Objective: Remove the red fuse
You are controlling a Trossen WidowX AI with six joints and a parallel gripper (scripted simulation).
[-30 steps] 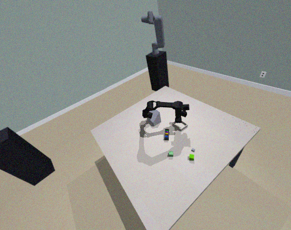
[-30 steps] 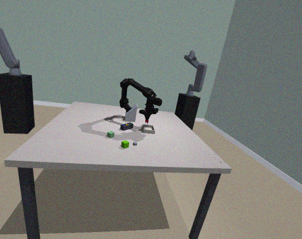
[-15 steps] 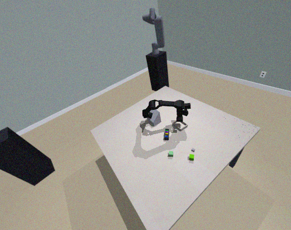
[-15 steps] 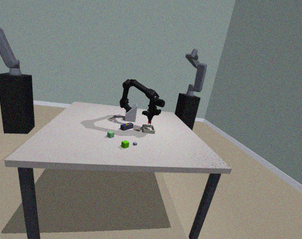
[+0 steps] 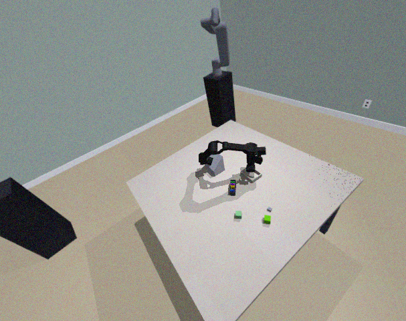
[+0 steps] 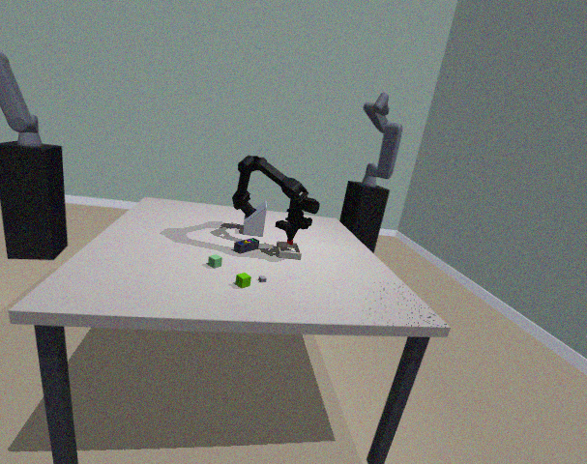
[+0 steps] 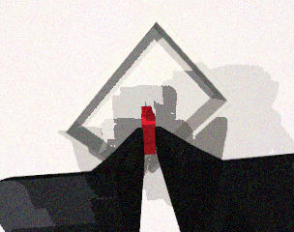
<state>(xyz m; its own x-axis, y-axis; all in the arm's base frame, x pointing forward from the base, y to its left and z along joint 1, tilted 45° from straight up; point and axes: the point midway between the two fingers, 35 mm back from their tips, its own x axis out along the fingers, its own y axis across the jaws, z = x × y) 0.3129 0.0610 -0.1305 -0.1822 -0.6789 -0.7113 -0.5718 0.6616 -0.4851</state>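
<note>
Right now my gripper tip is 10 mm above the red fuse. Round my gripper tip: grey tray: 60 mm below; then yellow fuse: 20 mm behind, 190 mm to the right, 40 mm below; then purple fuse: 40 mm behind, 180 mm to the right, 40 mm below.
</note>
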